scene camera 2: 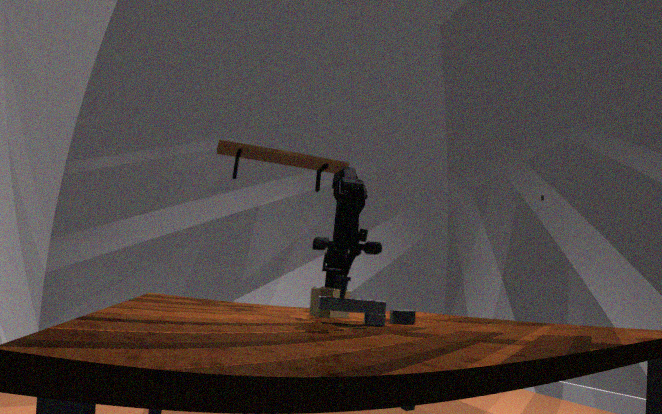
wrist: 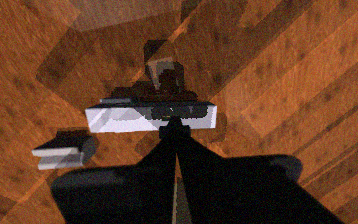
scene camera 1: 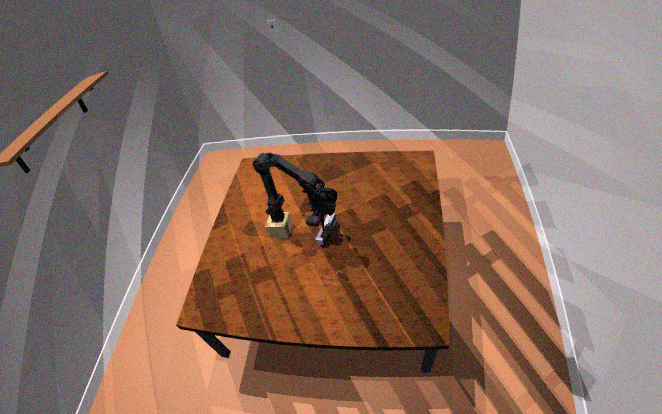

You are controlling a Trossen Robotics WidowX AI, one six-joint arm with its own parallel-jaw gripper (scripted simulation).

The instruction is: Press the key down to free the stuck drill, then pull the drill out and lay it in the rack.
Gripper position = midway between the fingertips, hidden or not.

In view: my gripper [scene camera 2: 345, 276] and a grey block [wrist: 61, 152].
My gripper is seen too in the wrist view [wrist: 175, 133].
